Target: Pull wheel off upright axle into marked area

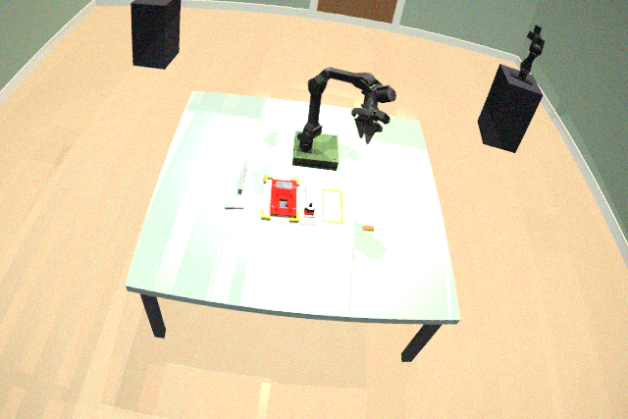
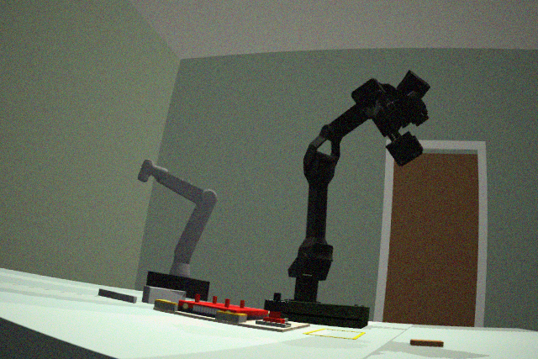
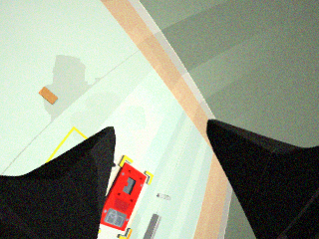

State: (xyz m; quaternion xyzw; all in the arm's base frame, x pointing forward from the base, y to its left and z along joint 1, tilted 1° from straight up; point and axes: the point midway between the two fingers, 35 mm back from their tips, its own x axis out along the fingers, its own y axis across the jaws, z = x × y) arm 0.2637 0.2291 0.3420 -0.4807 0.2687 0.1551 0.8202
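Right now the wheel is 340 mm below my gripper tip, 140 mm to the right of it and 70 mm ahead of it. Also, from my gripper tip: upright axle (340 mm below, 140 mm to the right, 70 mm ahead).
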